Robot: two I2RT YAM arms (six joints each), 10 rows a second.
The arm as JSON. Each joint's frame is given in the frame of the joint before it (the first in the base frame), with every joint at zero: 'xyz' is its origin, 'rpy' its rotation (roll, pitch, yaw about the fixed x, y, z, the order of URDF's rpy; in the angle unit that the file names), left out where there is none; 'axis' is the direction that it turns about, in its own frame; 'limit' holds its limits. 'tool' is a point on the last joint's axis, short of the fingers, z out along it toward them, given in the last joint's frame.
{
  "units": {
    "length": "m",
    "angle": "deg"
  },
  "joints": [
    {
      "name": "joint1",
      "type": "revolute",
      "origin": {
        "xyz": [
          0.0,
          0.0,
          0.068
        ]
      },
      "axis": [
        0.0,
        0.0,
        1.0
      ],
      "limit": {
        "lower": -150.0,
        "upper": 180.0
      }
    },
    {
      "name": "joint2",
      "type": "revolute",
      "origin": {
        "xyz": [
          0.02,
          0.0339,
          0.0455
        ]
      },
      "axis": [
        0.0,
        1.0,
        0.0
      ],
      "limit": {
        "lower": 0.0,
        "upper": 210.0
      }
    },
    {
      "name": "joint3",
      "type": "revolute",
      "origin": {
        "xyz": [
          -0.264,
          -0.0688,
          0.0
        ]
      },
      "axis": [
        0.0,
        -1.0,
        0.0
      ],
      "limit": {
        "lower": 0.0,
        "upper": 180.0
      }
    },
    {
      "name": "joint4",
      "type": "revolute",
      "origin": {
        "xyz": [
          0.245,
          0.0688,
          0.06
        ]
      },
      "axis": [
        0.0,
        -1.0,
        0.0
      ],
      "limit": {
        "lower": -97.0,
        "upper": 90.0
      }
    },
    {
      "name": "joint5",
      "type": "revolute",
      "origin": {
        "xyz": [
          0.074,
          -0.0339,
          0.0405
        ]
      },
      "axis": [
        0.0,
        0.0,
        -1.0
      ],
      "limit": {
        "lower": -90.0,
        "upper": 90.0
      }
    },
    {
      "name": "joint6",
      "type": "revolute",
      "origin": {
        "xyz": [
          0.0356,
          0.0,
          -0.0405
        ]
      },
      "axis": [
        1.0,
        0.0,
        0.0
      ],
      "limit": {
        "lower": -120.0,
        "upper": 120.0
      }
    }
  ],
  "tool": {
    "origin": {
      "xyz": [
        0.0,
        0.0,
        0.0
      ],
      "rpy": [
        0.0,
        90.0,
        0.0
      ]
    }
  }
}
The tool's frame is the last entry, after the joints.
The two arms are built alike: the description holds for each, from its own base.
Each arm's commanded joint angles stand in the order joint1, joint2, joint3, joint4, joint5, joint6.
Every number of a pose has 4 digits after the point. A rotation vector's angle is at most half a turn.
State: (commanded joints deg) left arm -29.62 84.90 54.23 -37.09 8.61 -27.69; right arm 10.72 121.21 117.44 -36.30 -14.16 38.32
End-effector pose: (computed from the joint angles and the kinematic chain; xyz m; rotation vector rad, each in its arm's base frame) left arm 0.2401 -0.1426 0.2020 0.0898 2.8363 -0.4549; right arm 0.4781 0.0994 0.3132 0.4282 2.3123 0.7189
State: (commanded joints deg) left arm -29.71 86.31 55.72 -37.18 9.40 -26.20; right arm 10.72 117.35 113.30 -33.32 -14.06 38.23
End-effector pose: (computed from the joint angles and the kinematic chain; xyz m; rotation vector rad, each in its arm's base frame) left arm 0.2453 -0.1467 0.2029 0.1327 2.8354 -0.4675; right arm 0.4663 0.0971 0.3247 0.4104 2.2663 0.7290
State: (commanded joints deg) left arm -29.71 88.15 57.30 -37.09 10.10 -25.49; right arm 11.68 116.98 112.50 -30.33 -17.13 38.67
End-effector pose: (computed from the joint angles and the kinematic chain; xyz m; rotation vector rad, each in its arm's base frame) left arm 0.2519 -0.1509 0.2022 0.1536 2.8389 -0.4793; right arm 0.4654 0.1069 0.3278 0.3545 2.2400 0.8109
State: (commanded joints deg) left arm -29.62 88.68 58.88 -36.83 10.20 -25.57; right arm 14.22 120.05 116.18 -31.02 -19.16 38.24
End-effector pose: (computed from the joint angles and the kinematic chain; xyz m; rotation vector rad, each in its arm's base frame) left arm 0.2573 -0.1536 0.2076 0.1517 2.8169 -0.4933; right arm 0.4711 0.1314 0.3238 0.2769 2.2629 0.8676
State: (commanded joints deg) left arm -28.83 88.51 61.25 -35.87 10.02 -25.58; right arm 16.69 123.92 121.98 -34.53 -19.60 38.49
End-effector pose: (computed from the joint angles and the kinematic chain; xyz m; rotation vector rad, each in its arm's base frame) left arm 0.2666 -0.1538 0.2212 0.1359 2.7548 -0.5161; right arm 0.4762 0.1552 0.3203 0.2391 2.3056 0.8929
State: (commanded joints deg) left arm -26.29 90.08 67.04 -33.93 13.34 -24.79; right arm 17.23 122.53 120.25 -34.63 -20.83 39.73
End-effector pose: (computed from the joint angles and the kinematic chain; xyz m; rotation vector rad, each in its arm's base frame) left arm 0.2909 -0.1529 0.2457 0.1267 2.6509 -0.6189; right arm 0.4690 0.1587 0.3219 0.2442 2.3218 0.9294
